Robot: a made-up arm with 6 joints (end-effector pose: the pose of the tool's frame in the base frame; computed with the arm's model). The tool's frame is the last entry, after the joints. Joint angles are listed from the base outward.
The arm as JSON. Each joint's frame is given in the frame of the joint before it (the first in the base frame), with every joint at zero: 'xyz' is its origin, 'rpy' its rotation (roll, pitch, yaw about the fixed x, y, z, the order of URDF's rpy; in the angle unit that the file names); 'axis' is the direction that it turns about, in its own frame. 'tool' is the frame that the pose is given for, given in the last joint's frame.
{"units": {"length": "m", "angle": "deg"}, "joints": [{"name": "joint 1", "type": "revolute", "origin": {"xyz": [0.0, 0.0, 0.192], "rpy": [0.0, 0.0, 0.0]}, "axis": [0.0, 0.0, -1.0]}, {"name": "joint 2", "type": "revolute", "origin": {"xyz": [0.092, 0.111, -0.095], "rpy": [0.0, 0.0, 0.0]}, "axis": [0.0, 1.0, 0.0]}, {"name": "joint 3", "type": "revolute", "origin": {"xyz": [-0.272, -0.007, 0.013], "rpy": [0.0, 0.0, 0.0]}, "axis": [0.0, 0.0, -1.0]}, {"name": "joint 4", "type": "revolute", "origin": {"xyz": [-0.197, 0.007, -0.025], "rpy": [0.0, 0.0, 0.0]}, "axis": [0.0, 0.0, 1.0]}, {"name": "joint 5", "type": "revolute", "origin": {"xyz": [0.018, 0.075, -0.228], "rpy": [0.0, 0.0, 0.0]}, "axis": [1.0, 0.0, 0.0]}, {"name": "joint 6", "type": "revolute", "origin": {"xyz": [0.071, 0.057, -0.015], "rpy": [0.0, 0.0, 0.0]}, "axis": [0.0, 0.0, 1.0]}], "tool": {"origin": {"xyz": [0.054, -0.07, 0.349], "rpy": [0.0, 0.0, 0.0]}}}
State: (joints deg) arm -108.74 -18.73 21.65 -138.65 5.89 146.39
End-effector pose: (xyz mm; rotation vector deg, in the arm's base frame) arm 141.9 -359.1 48.2 17.39 -16.53 92.71
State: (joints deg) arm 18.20 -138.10 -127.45 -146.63 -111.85 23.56
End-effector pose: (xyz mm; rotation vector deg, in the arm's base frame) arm 316.4 156.2 461.1 -52.75 -53.52 -115.03
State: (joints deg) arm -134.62 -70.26 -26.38 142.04 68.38 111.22
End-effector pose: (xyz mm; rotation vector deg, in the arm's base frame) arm -96.4 -233.5 -414.8 61.51 -38.54 6.89
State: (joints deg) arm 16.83 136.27 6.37 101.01 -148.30 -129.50
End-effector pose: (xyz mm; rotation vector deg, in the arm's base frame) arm 215.0 57.5 958.9 5.39 -11.76 -59.78
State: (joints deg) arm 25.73 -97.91 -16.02 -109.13 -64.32 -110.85
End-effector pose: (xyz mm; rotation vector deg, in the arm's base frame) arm 215.8 -69.7 40.3 -42.34 -2.12 128.23
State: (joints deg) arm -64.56 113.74 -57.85 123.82 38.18 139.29
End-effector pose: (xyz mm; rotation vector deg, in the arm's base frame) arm 206.4 330.2 488.4 -103.13 48.96 54.21
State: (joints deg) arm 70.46 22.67 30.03 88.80 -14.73 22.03
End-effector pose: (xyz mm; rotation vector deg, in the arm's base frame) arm 300.5 466.2 363.5 7.88 9.76 11.80
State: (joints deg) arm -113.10 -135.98 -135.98 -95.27 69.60 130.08
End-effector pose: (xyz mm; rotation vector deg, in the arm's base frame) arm 87.7 75.2 137.3 19.70 77.66 -10.80
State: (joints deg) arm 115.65 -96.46 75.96 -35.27 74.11 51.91
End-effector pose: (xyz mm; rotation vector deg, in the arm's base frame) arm 84.6 -320.6 -481.0 96.00 128.83 19.63
